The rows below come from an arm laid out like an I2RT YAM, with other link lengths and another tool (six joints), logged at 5 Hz.
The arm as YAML. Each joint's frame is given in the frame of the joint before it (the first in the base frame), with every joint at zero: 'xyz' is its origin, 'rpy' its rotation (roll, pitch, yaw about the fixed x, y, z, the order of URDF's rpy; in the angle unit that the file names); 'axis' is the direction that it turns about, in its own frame. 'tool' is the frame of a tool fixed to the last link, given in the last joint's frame.
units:
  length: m
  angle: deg
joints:
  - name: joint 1
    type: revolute
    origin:
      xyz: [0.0, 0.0, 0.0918]
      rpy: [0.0, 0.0, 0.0]
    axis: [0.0, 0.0, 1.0]
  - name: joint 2
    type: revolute
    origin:
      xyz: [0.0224, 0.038, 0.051]
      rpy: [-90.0, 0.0, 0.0]
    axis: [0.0, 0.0, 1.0]
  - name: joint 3
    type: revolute
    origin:
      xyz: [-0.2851, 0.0, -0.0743]
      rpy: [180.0, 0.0, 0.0]
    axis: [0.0, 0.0, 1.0]
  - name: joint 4
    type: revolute
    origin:
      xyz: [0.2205, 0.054, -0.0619]
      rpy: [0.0, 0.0, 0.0]
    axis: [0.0, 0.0, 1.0]
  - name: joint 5
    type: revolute
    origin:
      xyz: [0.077, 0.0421, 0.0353]
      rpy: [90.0, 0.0, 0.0]
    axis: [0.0, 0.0, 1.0]
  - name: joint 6
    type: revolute
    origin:
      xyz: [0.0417, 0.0, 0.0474]
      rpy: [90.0, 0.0, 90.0]
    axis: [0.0, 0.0, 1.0]
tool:
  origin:
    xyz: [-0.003, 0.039, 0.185]
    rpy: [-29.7, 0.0, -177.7]
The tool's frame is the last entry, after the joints.
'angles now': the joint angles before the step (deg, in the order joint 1, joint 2, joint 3, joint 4, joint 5, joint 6). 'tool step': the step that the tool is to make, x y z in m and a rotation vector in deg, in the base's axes. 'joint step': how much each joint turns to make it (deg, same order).
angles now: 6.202 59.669 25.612 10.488 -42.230 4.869
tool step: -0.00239 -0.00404 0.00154 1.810 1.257 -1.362
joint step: -1.437 -1.217 -0.890 0.193 -0.830 2.359
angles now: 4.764 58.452 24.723 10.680 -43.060 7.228
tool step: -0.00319 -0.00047 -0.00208 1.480 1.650 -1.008
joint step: -0.231 -0.709 -1.082 0.513 0.087 2.440
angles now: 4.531 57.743 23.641 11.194 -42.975 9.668
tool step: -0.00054 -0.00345 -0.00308 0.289 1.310 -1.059
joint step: -0.616 -0.276 -0.148 -0.923 0.254 0.721
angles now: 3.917 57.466 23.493 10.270 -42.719 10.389
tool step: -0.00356 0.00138 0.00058 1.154 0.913 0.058
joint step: -0.227 -0.467 -0.419 0.049 -0.748 1.364
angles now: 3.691 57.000 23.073 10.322 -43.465 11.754
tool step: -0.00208 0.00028 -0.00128 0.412 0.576 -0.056
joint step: -0.086 -0.237 -0.368 -0.039 -0.208 0.549
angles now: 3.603 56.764 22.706 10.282 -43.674 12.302
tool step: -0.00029 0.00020 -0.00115 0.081 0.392 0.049
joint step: -0.027 0.256 0.012 -0.080 -0.113 0.090
